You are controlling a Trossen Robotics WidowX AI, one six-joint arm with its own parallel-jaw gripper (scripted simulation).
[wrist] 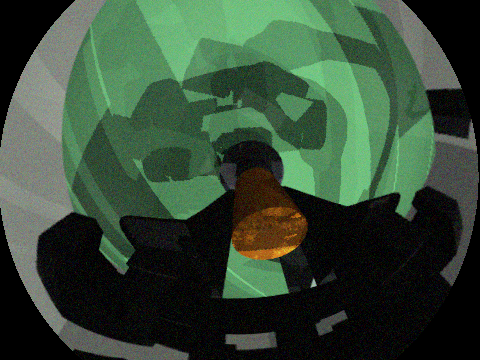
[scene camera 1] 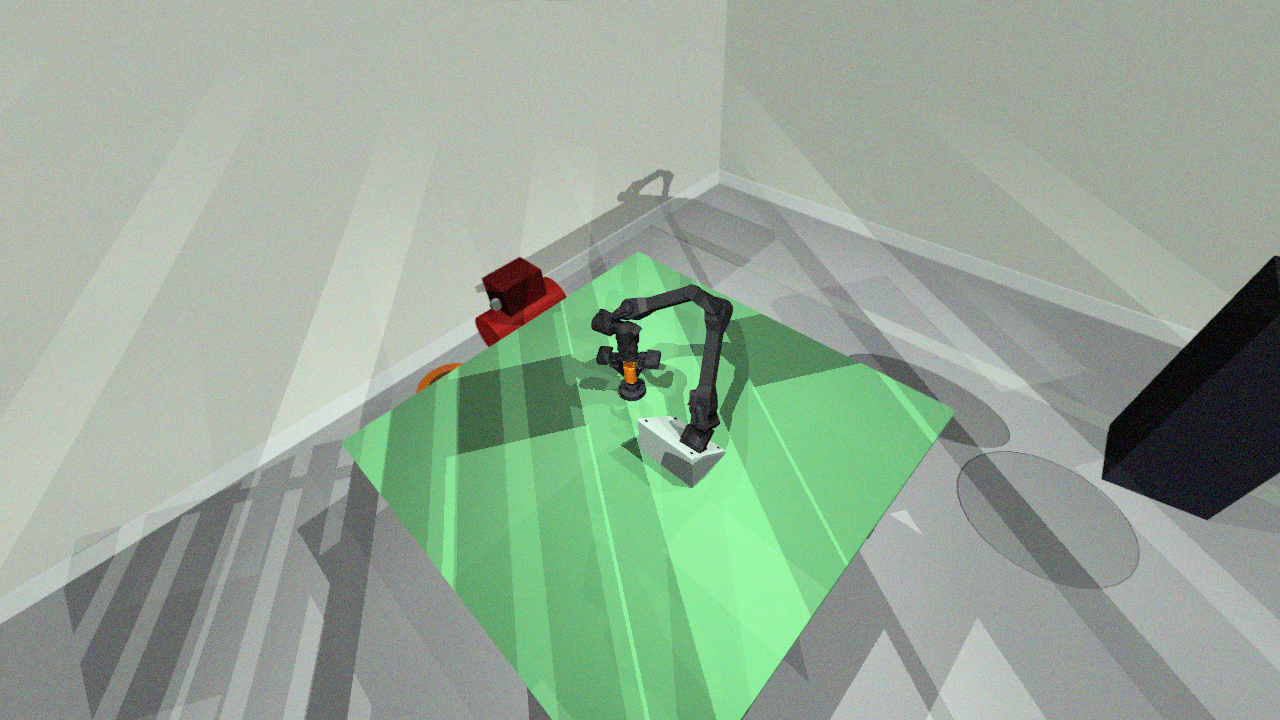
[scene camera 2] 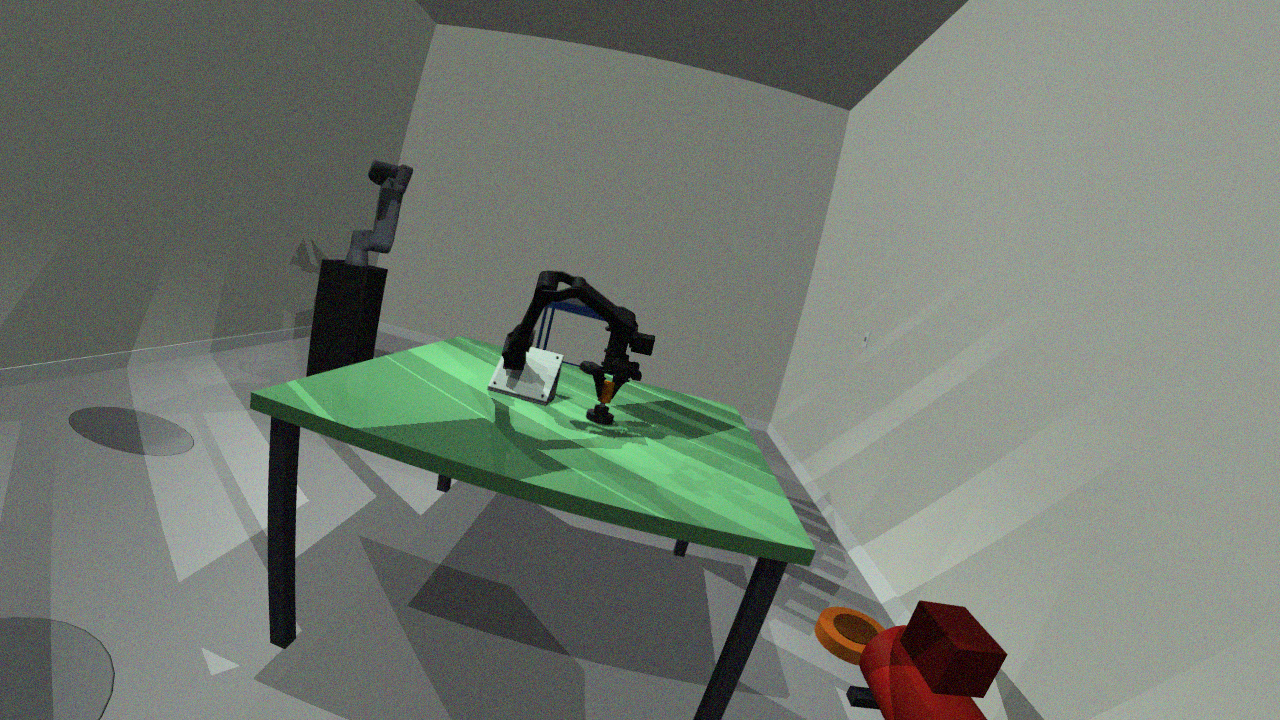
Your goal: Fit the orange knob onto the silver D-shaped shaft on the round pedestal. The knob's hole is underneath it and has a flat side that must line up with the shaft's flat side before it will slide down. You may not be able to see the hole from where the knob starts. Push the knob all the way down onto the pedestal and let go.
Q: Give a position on a dark round pedestal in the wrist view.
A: At 250,154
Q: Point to an orange knob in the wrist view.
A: At 266,223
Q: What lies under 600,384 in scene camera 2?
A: My gripper.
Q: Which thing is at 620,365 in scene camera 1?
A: My gripper.
